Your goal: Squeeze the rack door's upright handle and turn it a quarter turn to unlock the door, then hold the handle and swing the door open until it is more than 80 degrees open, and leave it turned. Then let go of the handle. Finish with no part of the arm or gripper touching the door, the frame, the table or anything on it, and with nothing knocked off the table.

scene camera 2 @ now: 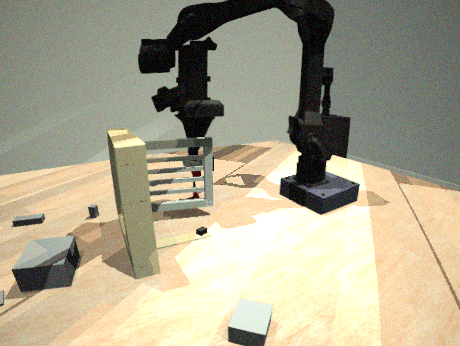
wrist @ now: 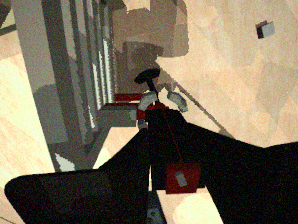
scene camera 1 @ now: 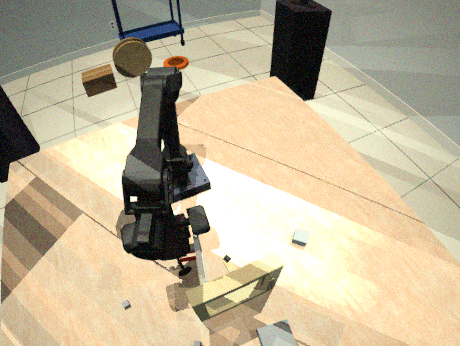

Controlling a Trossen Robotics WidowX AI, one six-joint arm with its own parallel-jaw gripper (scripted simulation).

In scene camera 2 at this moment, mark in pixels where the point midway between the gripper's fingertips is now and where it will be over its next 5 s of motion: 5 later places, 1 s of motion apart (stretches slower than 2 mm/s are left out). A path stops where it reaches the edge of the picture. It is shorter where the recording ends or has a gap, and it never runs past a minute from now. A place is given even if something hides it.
My gripper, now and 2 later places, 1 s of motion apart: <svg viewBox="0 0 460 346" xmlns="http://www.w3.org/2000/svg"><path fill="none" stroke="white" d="M193 149L185 147L184 134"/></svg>
